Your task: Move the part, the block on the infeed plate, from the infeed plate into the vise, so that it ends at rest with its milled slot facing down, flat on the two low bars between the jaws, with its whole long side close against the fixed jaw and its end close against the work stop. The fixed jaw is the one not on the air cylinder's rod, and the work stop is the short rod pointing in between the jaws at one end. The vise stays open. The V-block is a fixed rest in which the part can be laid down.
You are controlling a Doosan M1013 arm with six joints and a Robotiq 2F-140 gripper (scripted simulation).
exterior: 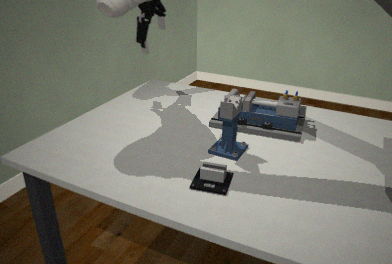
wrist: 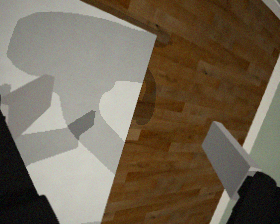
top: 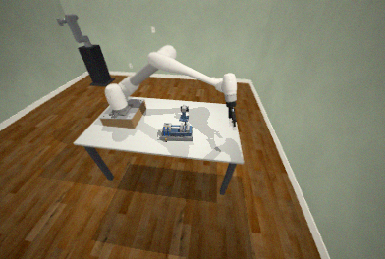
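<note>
My hand is 48 cm past the part, 46 cm to the right of it and 20 cm above it. From my hand the other things lie so: blue vise (47 cm behind, 7 cm to the left, 19 cm below); fixed jaw (37 cm behind, 9 cm to the left, 15 cm below); work stop (41 cm behind, 13 cm to the left, 14 cm below).
</note>
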